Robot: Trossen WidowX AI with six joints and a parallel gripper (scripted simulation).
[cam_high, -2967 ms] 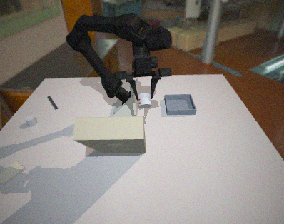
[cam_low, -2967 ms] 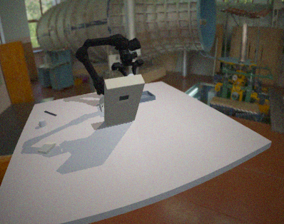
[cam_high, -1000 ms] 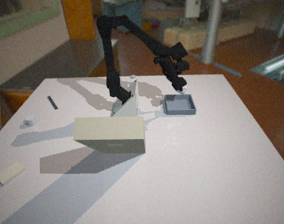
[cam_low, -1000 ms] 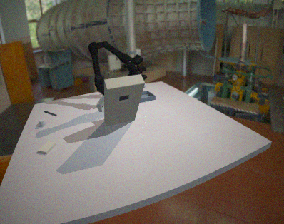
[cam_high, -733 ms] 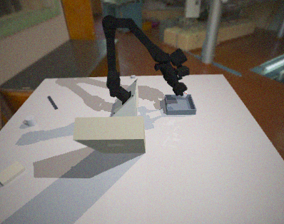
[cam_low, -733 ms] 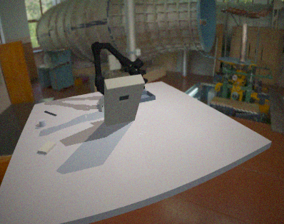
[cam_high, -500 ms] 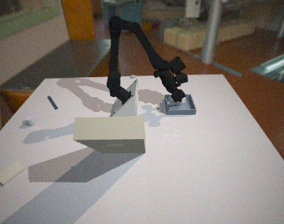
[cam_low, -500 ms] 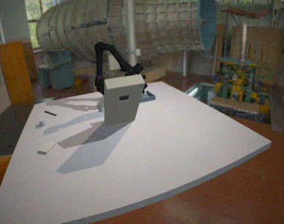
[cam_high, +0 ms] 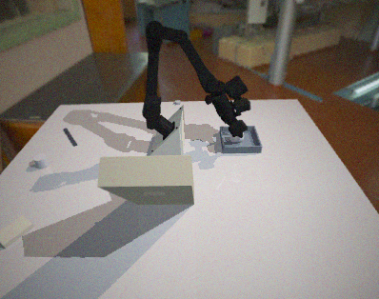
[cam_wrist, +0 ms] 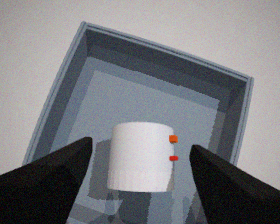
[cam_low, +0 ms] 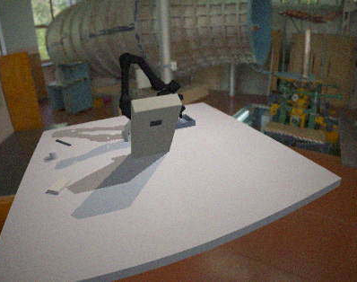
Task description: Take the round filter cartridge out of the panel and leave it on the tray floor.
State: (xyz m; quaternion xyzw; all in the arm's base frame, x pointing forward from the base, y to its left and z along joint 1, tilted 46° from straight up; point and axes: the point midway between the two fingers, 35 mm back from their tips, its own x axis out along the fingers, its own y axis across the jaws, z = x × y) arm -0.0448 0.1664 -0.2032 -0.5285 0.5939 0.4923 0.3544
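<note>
Now: the round filter cartridge 1 cm to the right of my gripper tip and 1 cm below it. Also, from my gripper tip: service panel (37 cm ahead, 30 cm to the right, 11 cm above); pale flat block (39 cm ahead, 74 cm to the right, 4 cm below); tray (1 cm to the left, 4 cm below).
</note>
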